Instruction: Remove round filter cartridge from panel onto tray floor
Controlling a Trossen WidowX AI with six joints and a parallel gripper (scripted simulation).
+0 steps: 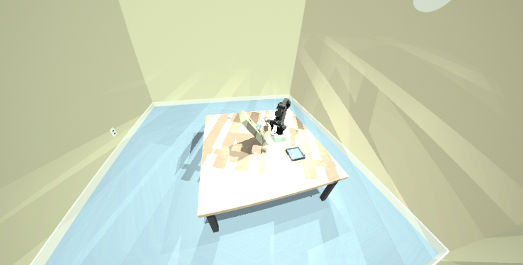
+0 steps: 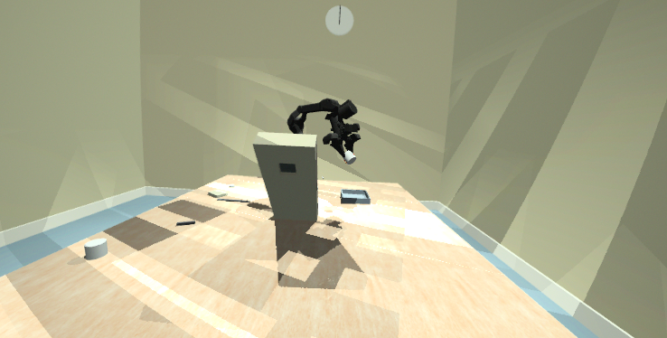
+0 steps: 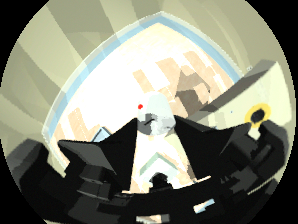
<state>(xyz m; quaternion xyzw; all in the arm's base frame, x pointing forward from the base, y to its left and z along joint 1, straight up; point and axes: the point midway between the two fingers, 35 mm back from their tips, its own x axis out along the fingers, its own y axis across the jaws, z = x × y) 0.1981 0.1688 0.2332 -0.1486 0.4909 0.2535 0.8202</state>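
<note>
Now: gripper tip 26 cm above the tray, 23 cm past it and 11 cm to the right of it. Also, from my gripper tip: flat block: 65 cm to the right, 31 cm behind, 27 cm below; then round filter cartridge: right at my gripper tip; then dark bar: 63 cm to the right, 27 cm below, 4 cm ahead.
</note>
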